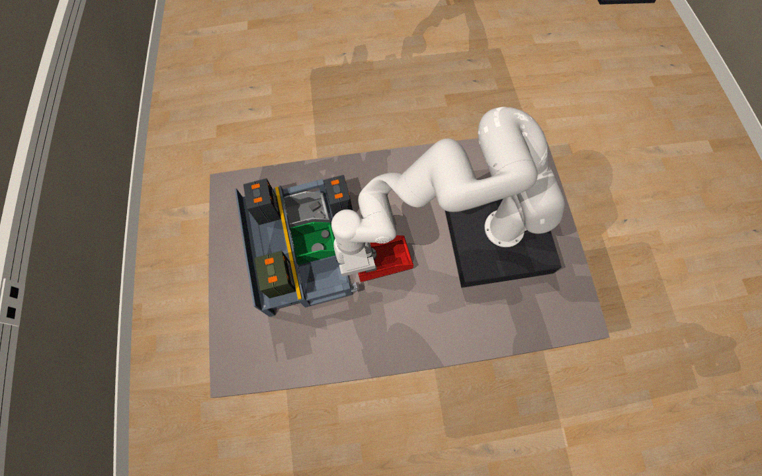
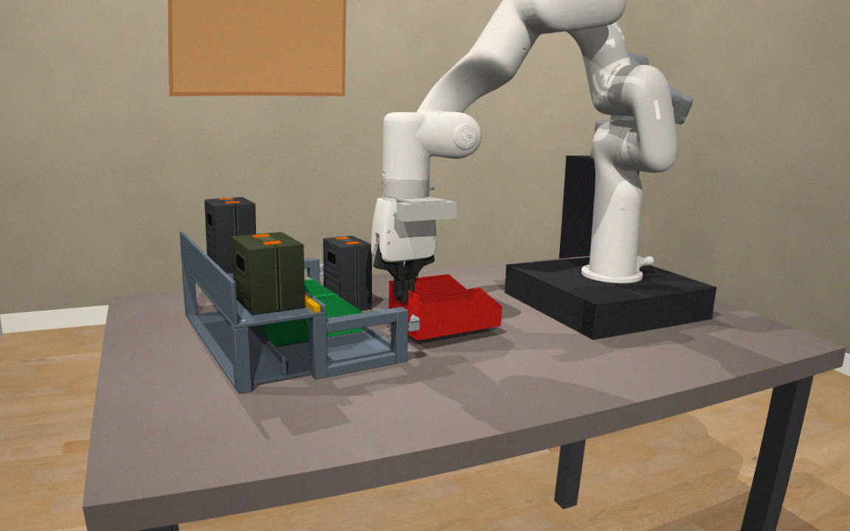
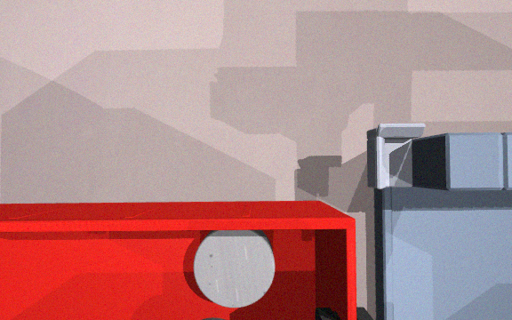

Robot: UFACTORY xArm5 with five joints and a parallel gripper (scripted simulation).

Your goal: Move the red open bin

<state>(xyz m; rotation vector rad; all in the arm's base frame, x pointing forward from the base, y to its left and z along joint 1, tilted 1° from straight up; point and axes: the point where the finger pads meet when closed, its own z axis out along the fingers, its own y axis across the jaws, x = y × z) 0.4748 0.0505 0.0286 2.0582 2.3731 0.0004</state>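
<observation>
Now: hand 40 mm past the grey disc, 20 mm to the right of it and 60 mm above it. Round my hand: red open bin 80 mm behind, 10 mm to the right, 40 mm below; green bin 150 mm ahead, 90 mm to the right, 50 mm below; grey shelf 180 mm ahead, 90 mm to the right, 30 mm below.
</observation>
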